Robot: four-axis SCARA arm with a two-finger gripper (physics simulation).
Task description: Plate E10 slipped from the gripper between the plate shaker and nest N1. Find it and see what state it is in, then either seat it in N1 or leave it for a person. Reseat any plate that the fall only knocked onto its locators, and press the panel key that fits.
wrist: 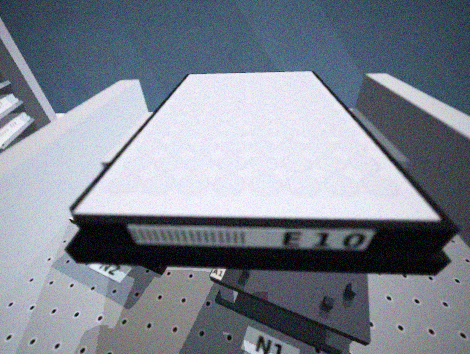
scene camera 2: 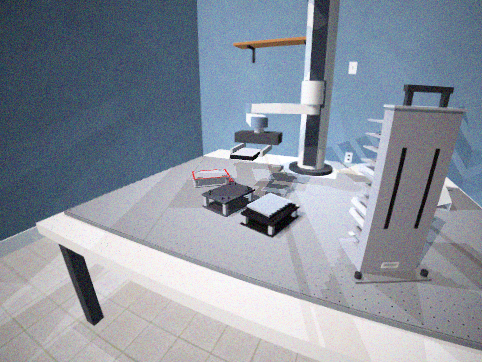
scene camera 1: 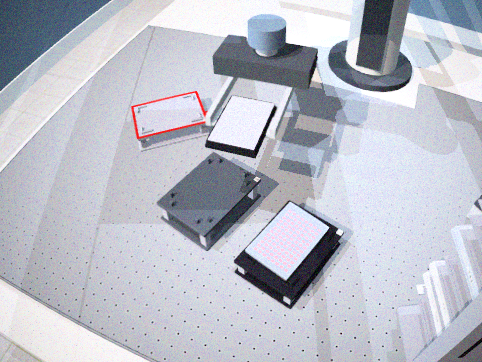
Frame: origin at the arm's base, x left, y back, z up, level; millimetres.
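Where they show: gripper, fingertip midpoint: [wrist: 248,98] [scene camera 2: 245,153] [scene camera 1: 239,127]; arm's base at its link origin: [scene camera 2: 310,169] [scene camera 1: 370,66].
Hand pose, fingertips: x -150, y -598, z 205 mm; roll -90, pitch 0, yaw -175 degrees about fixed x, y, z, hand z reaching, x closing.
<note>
Things, the pixels of their top centre, and the offset from my fingertips.
- Plate E10 at its top centre: [wrist: 248,108] [scene camera 1: 242,120] [scene camera 2: 247,151] dx -1, dy +15, dz +1 mm
- Nest N1 at its top centre: [wrist: 301,217] [scene camera 1: 208,186] [scene camera 2: 228,188] dx -49, dy -40, dz -129 mm
- Nest N2 at its top centre: [scene camera 1: 291,244] [scene camera 2: 271,207] dx +131, dy -93, dz -144 mm
- pale plate at its top centre: [scene camera 1: 288,237] [scene camera 2: 269,201] dx +125, dy -92, dz -128 mm
- low red-edged platform at its top centre: [scene camera 1: 167,111] [scene camera 2: 210,172] dx -242, dy +139, dz -147 mm
Plate E10 [scene camera 1: 242,119] [scene camera 2: 245,153] [wrist: 257,150], white on top with a black skirt, is held level between the two pale fingers of my gripper [scene camera 1: 240,128] [scene camera 2: 248,151] [wrist: 248,98]. The gripper is shut on it, above the table; the label E10 reads upright in the wrist view. Nest N1 [scene camera 1: 210,187] [scene camera 2: 227,192] [wrist: 300,285] is a dark raised platform with small locators and no plate on it. Nest N2 [scene camera 1: 320,255] [scene camera 2: 257,220] carries a pale plate [scene camera 1: 287,240] [scene camera 2: 270,204]; whether it sits fully inside the locators I cannot tell. The panel keys do not show.
A low red-edged platform [scene camera 1: 170,115] [scene camera 2: 211,175] with corner marks stands beyond N1, near the gripper. A tall plate rack [scene camera 2: 415,175] stands at the right. The arm's column [scene camera 1: 377,40] [scene camera 2: 312,135] rises at the back. An orange shelf [scene camera 2: 270,43] is on the wall.
</note>
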